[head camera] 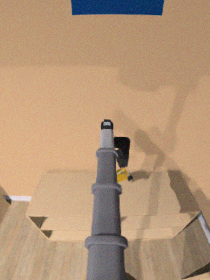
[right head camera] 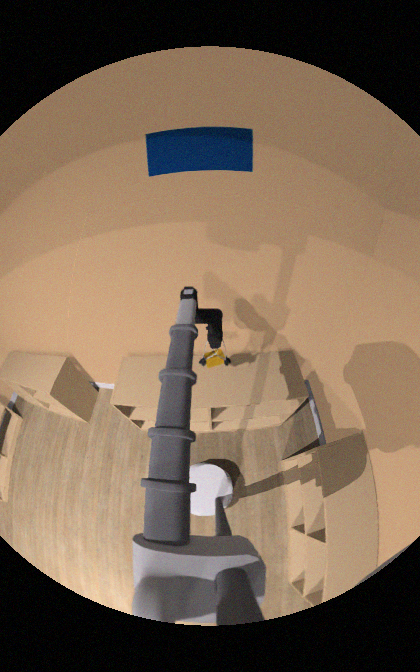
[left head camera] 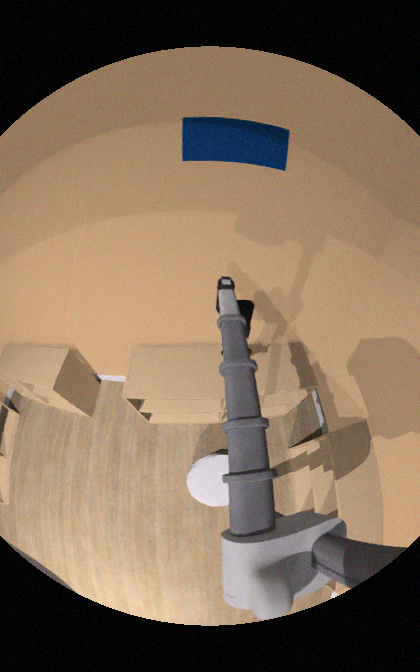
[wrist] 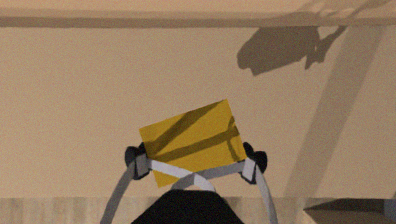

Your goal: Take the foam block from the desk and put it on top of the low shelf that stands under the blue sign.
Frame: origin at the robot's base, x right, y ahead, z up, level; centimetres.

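Where they show: gripper, fingertip midpoint: [head camera: 120, 180] [wrist: 195, 154].
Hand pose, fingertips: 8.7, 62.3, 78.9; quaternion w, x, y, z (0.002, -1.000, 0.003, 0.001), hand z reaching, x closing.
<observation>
Each offset is from my fingertips to the top centre of the thing, as dx, dy, dz. "spot": to the spot under its first point. Level surfaces: height alone.
The yellow foam block @[-0.2, +2.0, +4.8] [head camera: 122, 175] [right head camera: 215, 358] [wrist: 192, 140] is between the two fingertips of my gripper [right head camera: 215, 360] [wrist: 195, 154], which is shut on it. The block sits slightly turned between the fingers. In the wrist view both are over the top of the low shelf @[dz -20.7] [head camera: 65, 192] [left head camera: 170, 370] [right head camera: 250, 385] [wrist: 75, 100]. The block's shadow falls on the shelf top, apart from the block. The blue sign @[spot: -4.3, +26.8, +86.0] [head camera: 117, 6] [left head camera: 235, 142] [right head camera: 200, 151] is on the wall above this shelf. In the left head camera view the arm hides the block. The desk cannot be made out.
A second low shelf [left head camera: 35, 365] [right head camera: 32, 372] stands to the left. Another shelf [left head camera: 357, 480] [right head camera: 350, 530] runs along the right wall. A round white top [left head camera: 207, 480] [right head camera: 210, 487] is below my arm, on the near side of the low shelf. The wall is directly behind the low shelf.
</observation>
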